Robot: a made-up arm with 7 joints.
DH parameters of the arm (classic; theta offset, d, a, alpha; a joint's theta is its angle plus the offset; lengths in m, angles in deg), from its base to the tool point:
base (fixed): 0 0 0 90
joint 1: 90 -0.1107 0 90
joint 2: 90 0 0 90
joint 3: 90 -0.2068 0 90
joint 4: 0 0 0 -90
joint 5: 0 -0.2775 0 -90
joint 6: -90 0 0 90
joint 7: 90 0 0 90
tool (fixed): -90 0 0 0
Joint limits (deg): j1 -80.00..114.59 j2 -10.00..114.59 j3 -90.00..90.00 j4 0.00..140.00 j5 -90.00..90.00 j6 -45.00..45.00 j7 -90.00..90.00
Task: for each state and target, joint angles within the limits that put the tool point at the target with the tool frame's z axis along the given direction. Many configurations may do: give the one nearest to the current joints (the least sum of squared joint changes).
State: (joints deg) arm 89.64 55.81 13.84 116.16 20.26 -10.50 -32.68
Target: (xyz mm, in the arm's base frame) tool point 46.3 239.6 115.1 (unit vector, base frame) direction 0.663 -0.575 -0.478
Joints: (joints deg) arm 53.12 11.63 47.91 139.88 18.20 -12.40 -27.61
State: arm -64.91 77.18 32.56 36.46 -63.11 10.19 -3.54
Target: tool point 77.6 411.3 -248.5 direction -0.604 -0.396 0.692
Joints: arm -61.90 70.47 12.07 70.47 -63.60 6.12 -4.87
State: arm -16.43 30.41 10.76 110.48 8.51 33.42 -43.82
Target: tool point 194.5 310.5 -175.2 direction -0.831 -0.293 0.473
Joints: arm -26.29 38.25 24.15 95.66 26.66 22.33 2.69
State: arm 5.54 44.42 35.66 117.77 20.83 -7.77 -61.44
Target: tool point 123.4 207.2 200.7 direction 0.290 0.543 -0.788
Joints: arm 14.52 82.36 45.83 118.61 -0.58 -24.29 -36.15
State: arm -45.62 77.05 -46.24 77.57 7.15 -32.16 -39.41
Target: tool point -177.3 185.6 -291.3 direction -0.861 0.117 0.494
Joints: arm -62.33 59.75 -50.72 88.94 -9.94 -45.00 -72.52
